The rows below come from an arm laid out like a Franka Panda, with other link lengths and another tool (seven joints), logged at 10 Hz.
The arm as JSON. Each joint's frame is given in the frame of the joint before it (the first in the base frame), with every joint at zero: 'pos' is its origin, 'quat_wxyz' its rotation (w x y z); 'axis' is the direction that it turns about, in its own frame. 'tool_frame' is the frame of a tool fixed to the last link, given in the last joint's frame.
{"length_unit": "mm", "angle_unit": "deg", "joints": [
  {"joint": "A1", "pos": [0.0, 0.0, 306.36], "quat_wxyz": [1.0, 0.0, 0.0, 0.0], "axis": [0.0, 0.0, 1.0]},
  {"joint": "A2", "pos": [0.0, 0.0, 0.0], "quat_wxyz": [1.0, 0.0, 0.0, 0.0], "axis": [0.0, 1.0, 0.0]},
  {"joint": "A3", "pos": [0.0, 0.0, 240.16], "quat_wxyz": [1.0, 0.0, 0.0, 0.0], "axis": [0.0, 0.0, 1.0]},
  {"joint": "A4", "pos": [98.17, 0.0, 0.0], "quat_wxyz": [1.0, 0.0, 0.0, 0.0], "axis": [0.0, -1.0, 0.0]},
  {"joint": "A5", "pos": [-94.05, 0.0, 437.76], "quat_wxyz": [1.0, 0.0, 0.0, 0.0], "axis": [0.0, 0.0, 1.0]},
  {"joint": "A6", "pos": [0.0, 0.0, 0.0], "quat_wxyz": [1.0, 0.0, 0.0, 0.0], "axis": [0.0, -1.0, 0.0]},
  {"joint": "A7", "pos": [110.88, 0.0, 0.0], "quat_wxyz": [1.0, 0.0, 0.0, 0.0], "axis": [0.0, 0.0, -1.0]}
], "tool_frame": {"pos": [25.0, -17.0, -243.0], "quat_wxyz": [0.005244, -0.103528, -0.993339, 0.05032]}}
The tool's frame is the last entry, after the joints.
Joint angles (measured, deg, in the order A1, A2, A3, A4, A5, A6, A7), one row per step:
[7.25, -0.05, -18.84, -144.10, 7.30, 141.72, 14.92]
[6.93, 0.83, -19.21, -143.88, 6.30, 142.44, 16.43]
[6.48, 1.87, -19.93, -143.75, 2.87, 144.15, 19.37]
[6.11, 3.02, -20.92, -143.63, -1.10, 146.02, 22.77]
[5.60, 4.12, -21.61, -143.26, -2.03, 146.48, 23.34]
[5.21, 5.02, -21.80, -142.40, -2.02, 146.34, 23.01]
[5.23, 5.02, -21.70, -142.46, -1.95, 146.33, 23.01]
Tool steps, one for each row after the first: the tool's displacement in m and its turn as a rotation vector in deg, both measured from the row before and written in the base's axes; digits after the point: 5 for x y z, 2 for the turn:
[-0.00197, -0.00970, -0.00448, -0.97, 0.21, -1.43]
[-0.00142, -0.01745, -0.00387, -2.62, -0.14, -1.36]
[-0.00226, -0.01907, -0.00407, -2.87, -0.20, -1.46]
[-0.00457, -0.01387, -0.00542, -0.86, 0.42, -0.96]
[0.00067, -0.00785, -0.00155, -0.29, 0.22, -0.24]
[-0.00023, 0.00135, -0.00054, 0.06, 0.06, 0.06]

